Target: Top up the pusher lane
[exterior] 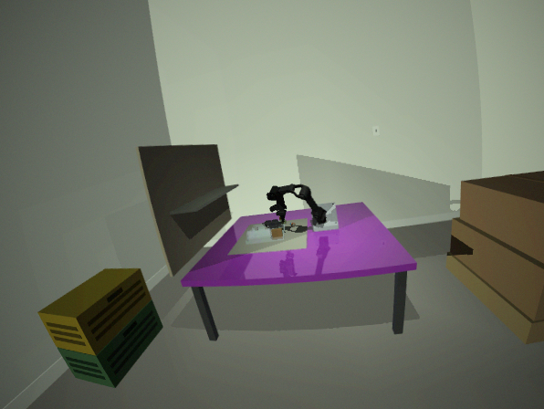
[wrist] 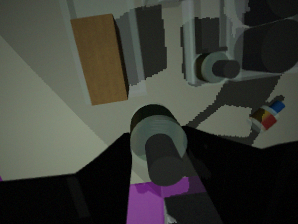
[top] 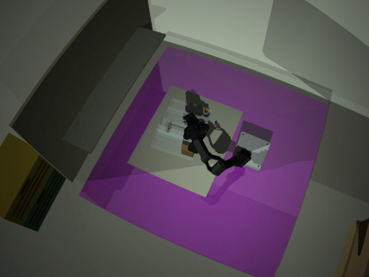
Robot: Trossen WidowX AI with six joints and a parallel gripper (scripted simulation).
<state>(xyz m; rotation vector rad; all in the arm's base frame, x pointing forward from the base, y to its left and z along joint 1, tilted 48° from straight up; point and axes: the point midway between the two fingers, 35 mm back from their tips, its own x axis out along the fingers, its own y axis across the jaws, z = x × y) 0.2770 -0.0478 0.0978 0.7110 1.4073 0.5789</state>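
My gripper tip is now 80 mm above the brown box, 60 mm short of it and 40 mm to the right of it.
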